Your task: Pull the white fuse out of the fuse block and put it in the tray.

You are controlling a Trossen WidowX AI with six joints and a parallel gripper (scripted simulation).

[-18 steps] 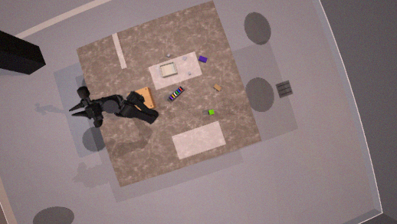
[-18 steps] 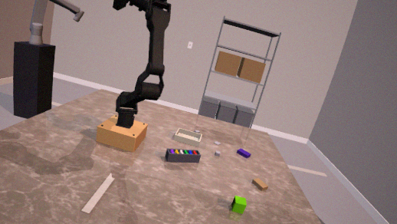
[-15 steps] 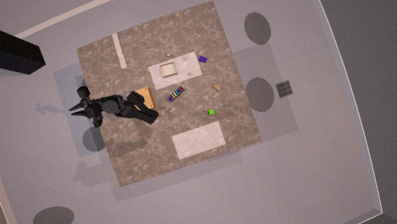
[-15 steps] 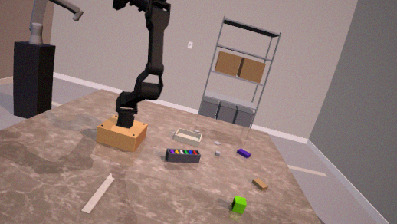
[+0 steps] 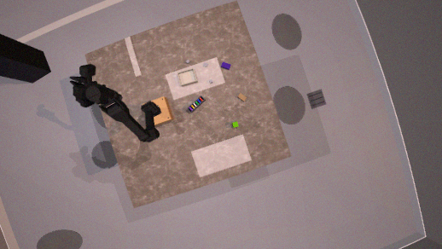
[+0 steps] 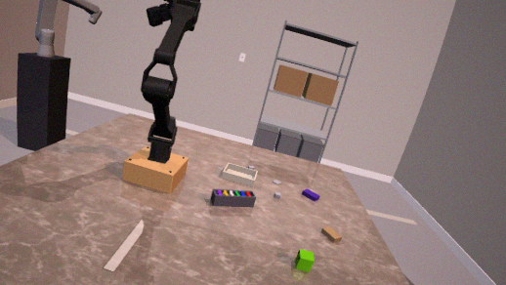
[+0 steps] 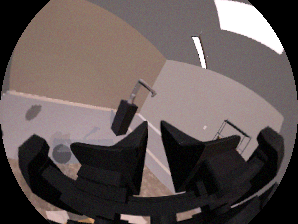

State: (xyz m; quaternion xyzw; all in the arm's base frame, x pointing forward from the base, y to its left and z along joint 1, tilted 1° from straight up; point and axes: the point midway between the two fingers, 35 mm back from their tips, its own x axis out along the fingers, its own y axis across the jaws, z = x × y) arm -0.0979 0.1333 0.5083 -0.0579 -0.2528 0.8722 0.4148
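Right now my gripper tip is 39 cm short of the white fuse, 25 cm to the left of it and 56 cm above it. The rest, counted from my gripper tip: white tray: 43 cm ahead, 3 cm to the right, 58 cm below.
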